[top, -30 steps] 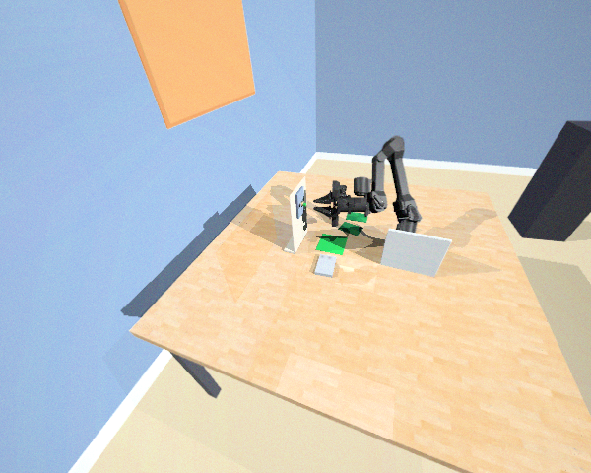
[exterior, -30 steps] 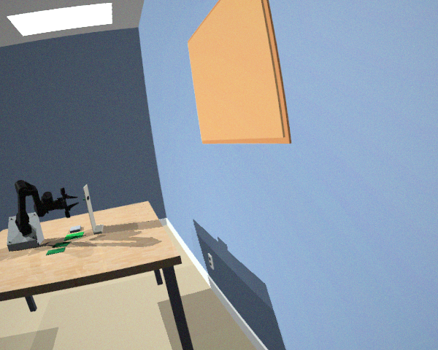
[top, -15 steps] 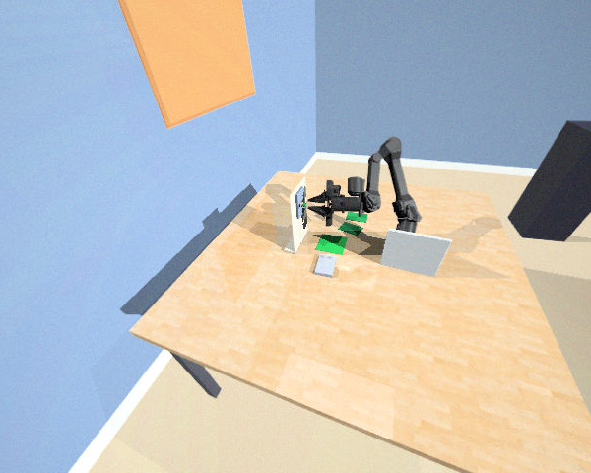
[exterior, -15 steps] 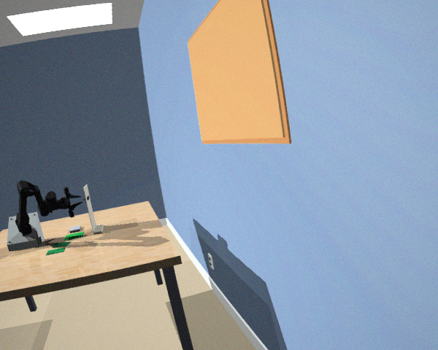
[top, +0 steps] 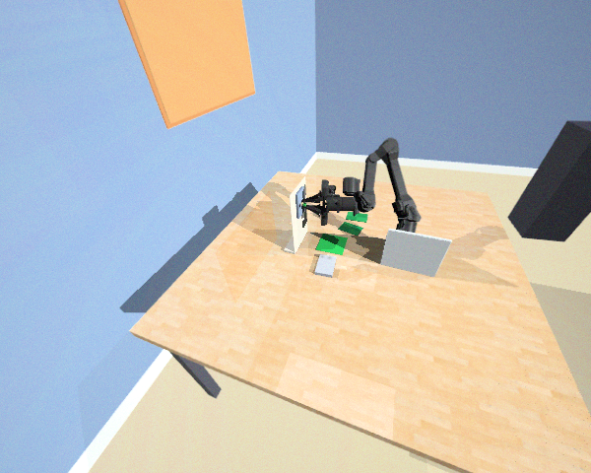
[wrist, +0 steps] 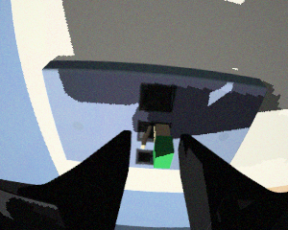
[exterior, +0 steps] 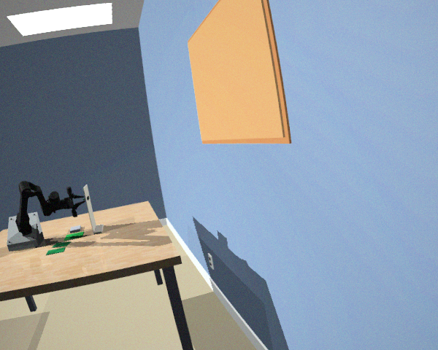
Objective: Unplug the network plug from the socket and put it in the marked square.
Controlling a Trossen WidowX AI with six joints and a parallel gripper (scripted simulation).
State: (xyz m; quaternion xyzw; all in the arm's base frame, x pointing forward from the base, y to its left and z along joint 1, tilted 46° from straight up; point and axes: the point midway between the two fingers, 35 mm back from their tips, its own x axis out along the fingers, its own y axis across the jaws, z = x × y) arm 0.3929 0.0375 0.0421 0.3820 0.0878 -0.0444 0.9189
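Right now the green network plug is 10 mm ahead of my gripper tip. The rest, counted from my gripper tip: cream panel 80 mm below, 30 mm ahead; grey block 210 mm below, 130 mm to the left, 120 mm behind.
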